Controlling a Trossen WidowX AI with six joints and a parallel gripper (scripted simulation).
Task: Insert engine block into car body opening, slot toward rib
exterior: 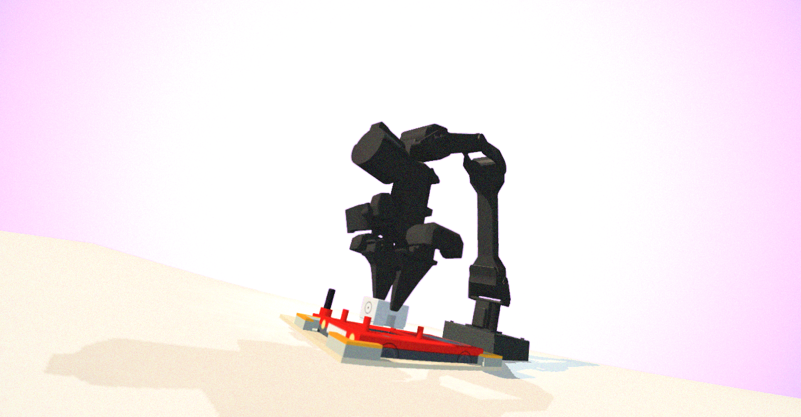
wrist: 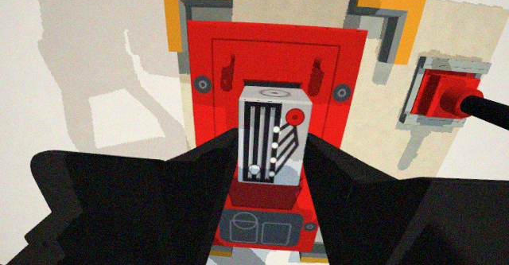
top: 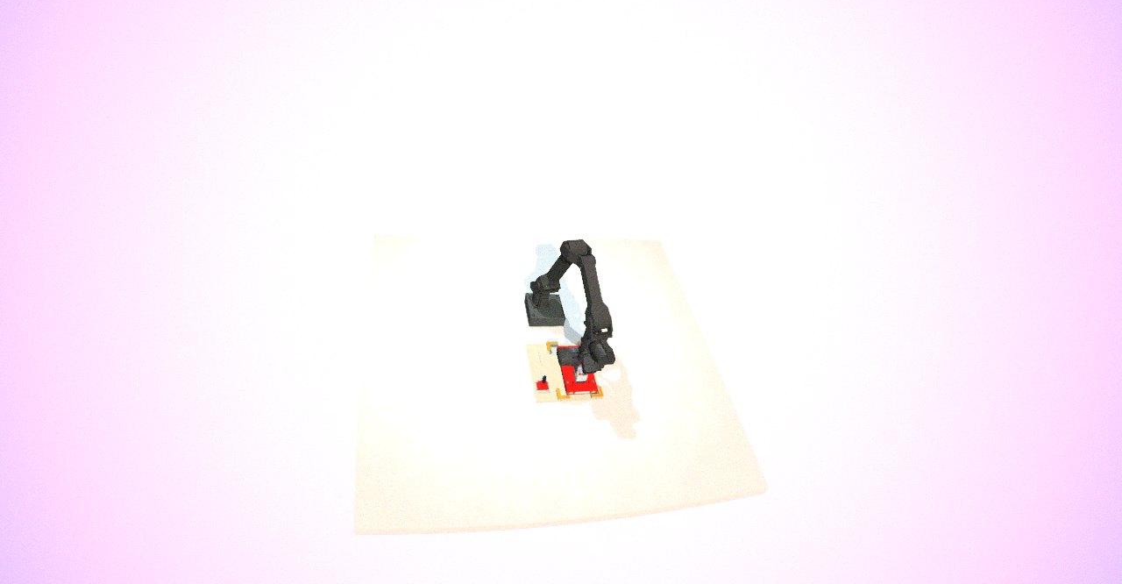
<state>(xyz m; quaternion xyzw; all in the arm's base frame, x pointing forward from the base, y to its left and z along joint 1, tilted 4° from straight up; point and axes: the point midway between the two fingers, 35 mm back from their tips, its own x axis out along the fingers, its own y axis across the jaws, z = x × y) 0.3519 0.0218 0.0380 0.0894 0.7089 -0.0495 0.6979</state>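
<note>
Now: the engine block 10 mm below my gripper tip. The rest, counted from my gripper tip: black peg (130 mm to the right, 20 mm below); beige base plate (40 mm behind, 20 mm to the right, 40 mm below).
</note>
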